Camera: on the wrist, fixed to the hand. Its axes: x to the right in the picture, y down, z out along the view.
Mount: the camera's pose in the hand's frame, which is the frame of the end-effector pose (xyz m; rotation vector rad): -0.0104 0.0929 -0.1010 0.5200 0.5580 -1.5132
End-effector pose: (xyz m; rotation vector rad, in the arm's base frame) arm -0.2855 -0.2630 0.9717 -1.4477 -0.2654 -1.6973
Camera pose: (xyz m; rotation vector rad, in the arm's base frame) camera -0.2904 -0.3796 0.8987 0.1427 1.5900 2.6837
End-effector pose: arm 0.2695 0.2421 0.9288 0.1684 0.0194 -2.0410
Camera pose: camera 0.3677 0.2174 0.8356 -1.0128 0.0412 2.4477
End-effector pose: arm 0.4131 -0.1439 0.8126 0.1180 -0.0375 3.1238
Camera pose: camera 0.4144 -0.2344 0.7090 -0.4778 0.5617 1.5077
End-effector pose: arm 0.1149 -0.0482 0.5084 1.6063 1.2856 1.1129
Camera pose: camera 0.0456 -0.0703 0.6252 0.1651 2.5592 0.1828
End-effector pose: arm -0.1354 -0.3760 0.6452 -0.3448 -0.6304 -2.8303
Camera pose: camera -0.1191 -0.5008 0.5894 -0.7988 1.0070 1.6781
